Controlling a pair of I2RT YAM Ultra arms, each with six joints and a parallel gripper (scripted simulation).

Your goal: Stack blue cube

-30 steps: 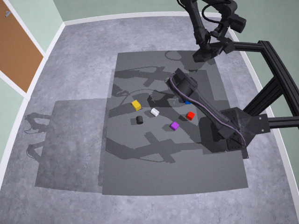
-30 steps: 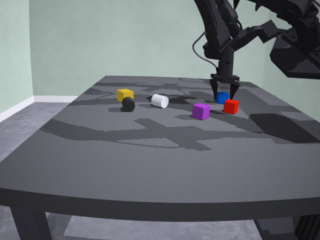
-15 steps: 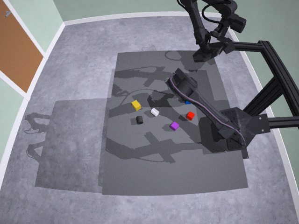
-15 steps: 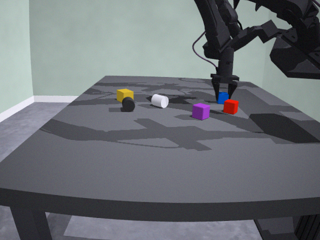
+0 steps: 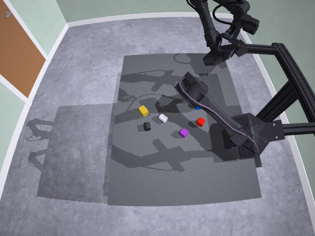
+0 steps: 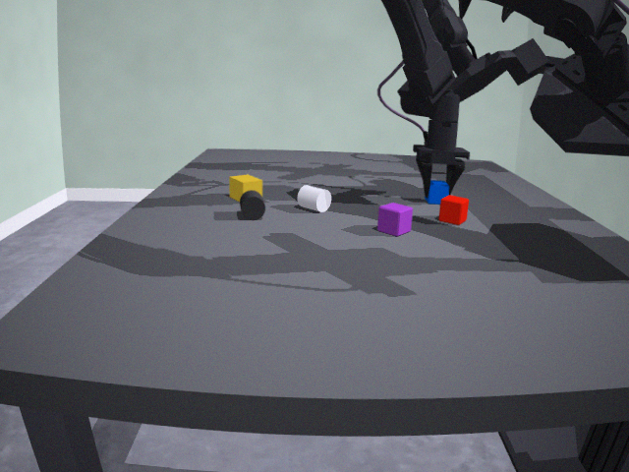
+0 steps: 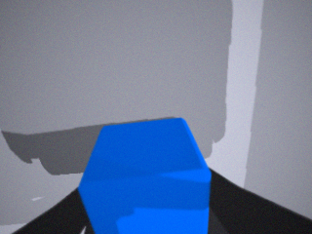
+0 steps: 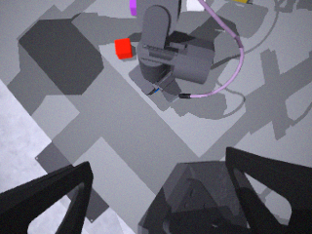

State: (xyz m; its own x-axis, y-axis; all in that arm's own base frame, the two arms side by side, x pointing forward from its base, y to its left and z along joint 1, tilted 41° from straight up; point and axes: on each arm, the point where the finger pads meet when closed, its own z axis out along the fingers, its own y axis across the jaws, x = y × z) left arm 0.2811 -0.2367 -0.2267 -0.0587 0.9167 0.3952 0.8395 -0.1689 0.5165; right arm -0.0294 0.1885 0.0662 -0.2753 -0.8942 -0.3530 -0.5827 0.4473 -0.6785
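The red cube is 120 mm to the left of my left hand. From my left hand the other things lie so: purple cube: 190 mm to the left, 120 mm ahead; blue cube: right at my left hand; white cylinder: 240 mm ahead, 80 mm to the left.
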